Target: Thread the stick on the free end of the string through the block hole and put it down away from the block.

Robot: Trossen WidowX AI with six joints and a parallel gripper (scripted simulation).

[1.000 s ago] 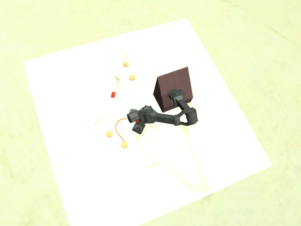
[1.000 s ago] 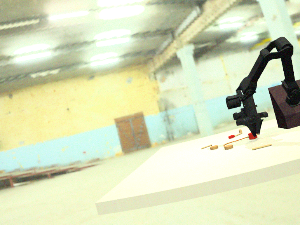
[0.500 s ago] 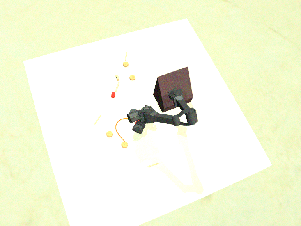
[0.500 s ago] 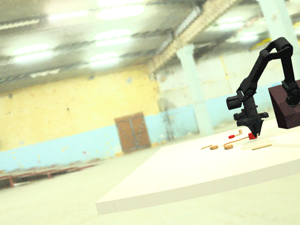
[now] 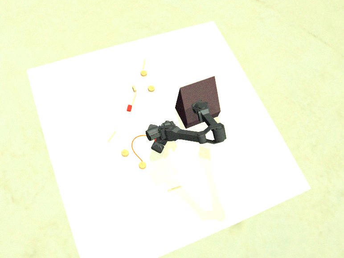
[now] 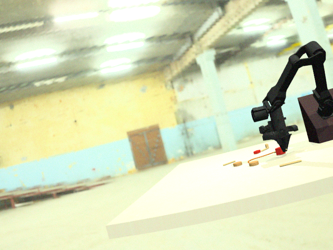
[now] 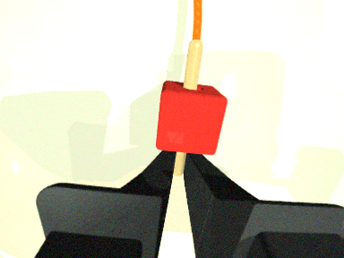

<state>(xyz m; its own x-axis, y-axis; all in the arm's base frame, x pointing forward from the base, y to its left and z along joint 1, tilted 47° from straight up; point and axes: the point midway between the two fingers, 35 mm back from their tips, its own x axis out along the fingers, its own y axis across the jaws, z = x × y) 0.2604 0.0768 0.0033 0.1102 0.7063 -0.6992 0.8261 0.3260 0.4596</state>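
Now: gripper tip 20 mm to the left of the red block, 10 mm below it and 10 mm short of it. The rest, counted from my gripper tip: thin wooden stick (30 mm to the right, 20 mm ahead, 10 mm above); then small pale block (380 mm to the right, 20 mm behind); then round wooden button (160 mm ahead, 70 mm to the left).
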